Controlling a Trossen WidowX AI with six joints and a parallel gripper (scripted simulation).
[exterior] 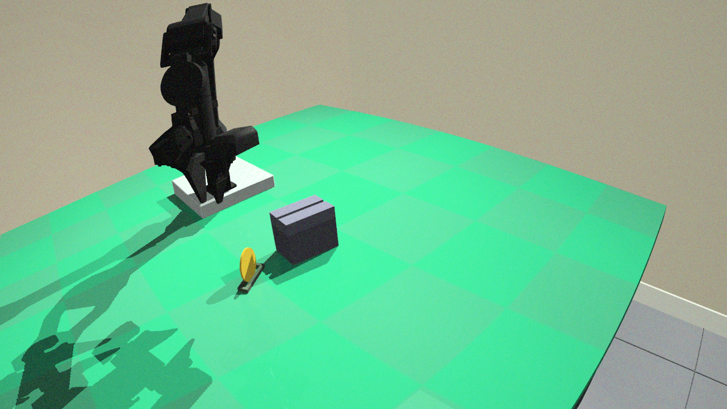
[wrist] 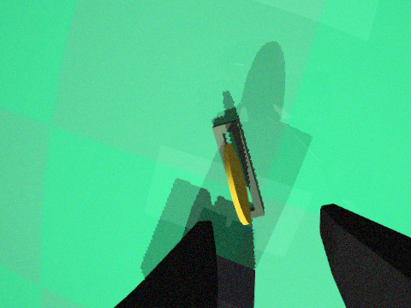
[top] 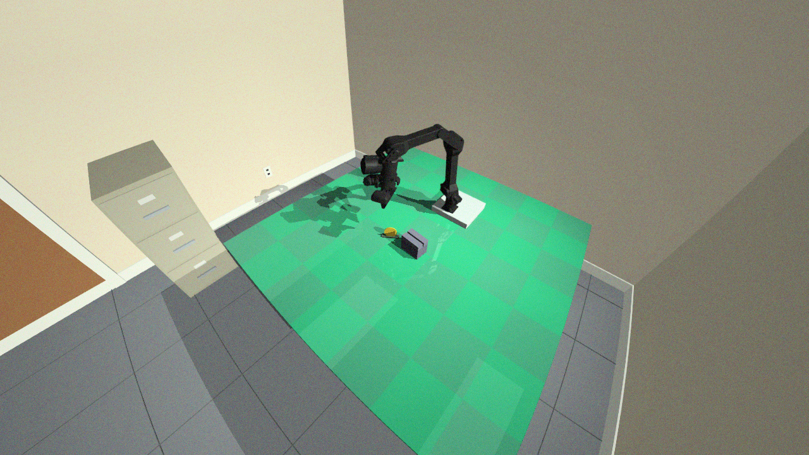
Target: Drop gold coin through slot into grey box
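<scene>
Right now the coin is 1 cm ahead of my gripper tip, 4 cm to the left of it and 12 cm below it.
</scene>
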